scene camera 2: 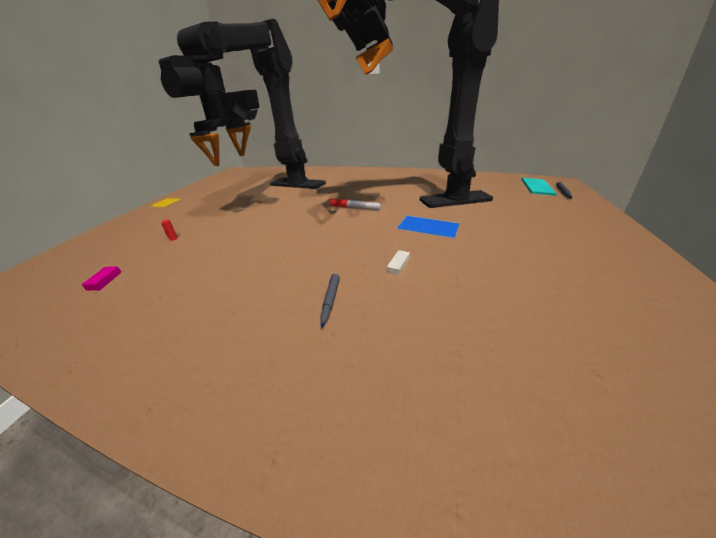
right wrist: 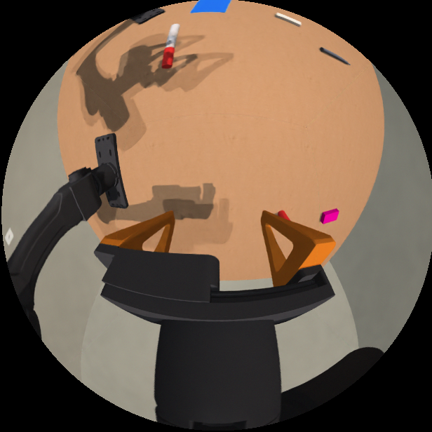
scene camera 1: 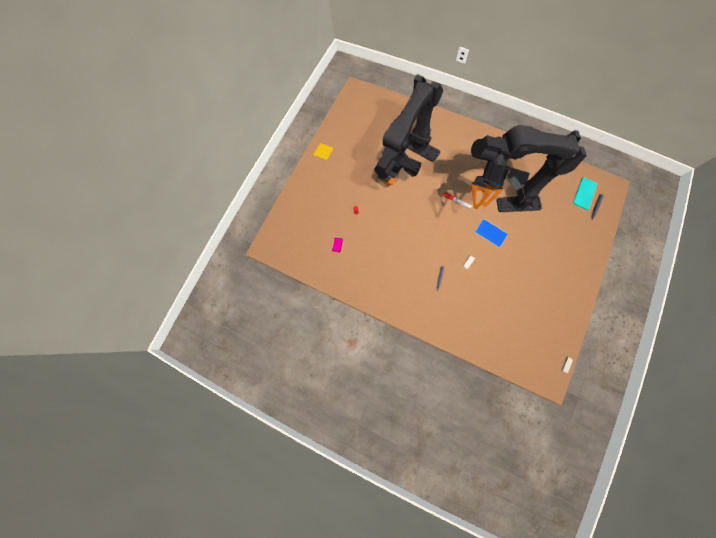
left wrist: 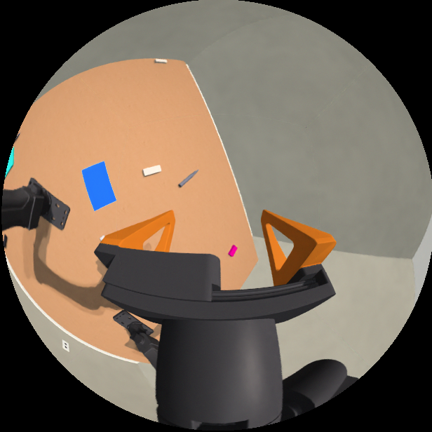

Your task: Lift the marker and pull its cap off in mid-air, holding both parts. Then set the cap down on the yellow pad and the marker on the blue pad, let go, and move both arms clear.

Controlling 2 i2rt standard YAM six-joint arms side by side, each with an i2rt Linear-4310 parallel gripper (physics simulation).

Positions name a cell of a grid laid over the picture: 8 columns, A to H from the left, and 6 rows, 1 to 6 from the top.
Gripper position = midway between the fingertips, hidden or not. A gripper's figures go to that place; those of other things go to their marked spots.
My left gripper (scene camera 2: D1): 50 cm from the lens. My right gripper (scene camera 2: C2): 76 cm from the lens.
